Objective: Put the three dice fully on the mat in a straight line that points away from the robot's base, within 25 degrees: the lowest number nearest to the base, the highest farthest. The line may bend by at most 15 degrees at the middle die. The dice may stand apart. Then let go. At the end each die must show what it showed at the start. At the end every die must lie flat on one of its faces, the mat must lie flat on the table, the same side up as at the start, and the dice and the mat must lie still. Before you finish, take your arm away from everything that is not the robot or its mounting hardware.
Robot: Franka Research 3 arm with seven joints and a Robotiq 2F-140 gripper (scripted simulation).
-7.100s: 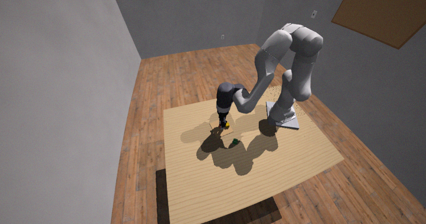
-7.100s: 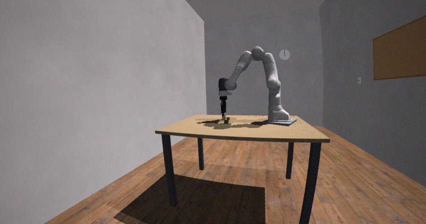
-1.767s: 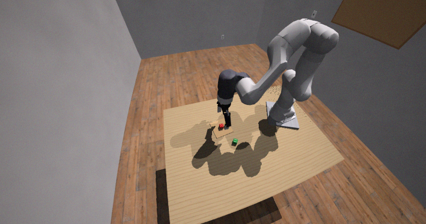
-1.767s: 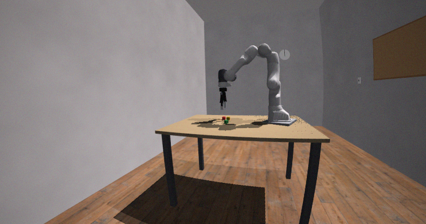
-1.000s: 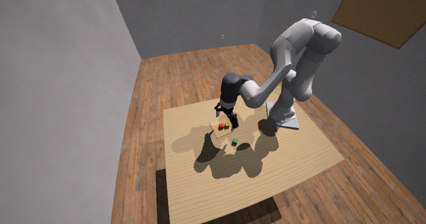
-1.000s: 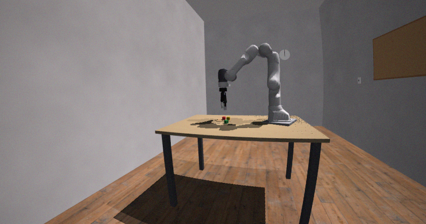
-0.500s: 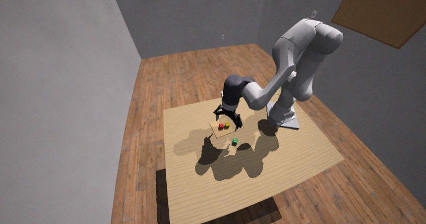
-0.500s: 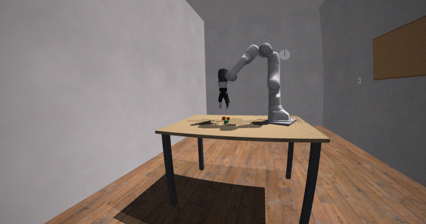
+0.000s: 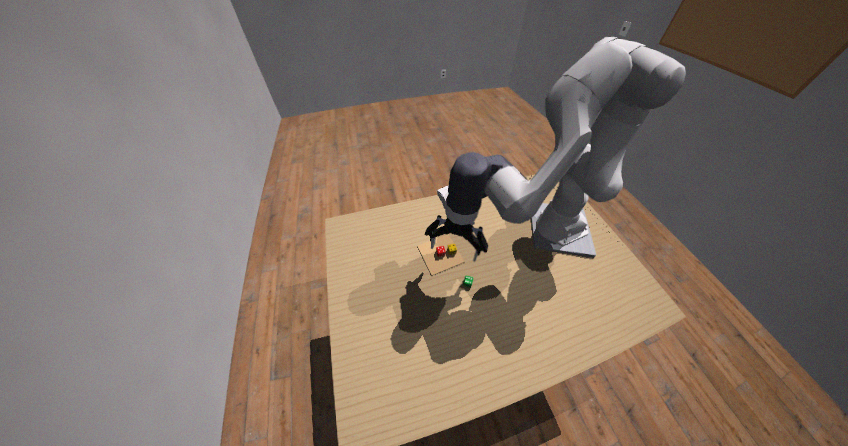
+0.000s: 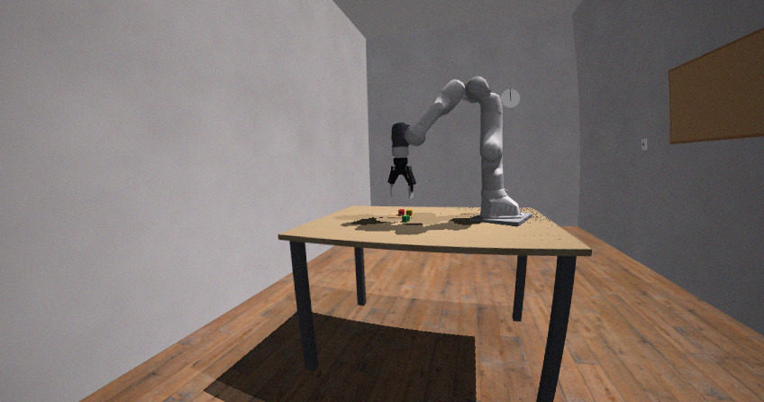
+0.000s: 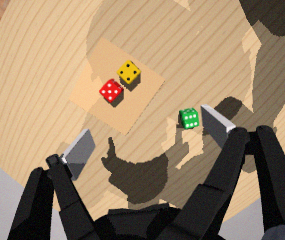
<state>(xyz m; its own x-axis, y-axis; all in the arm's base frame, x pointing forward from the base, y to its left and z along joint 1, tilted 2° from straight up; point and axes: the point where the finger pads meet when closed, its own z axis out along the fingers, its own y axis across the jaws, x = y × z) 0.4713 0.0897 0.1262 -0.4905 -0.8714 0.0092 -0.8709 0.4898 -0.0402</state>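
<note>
Right now my hand is 11 cm above the green die, 7 cm to the right of it and 5 cm past it. The rest, counted from my hand: yellow die 11 cm below, 7 cm to the right, 2 cm behind; red die 11 cm below, 6 cm to the right, 3 cm ahead; tan mat 12 cm below, 6 cm to the right, 3 cm ahead.
</note>
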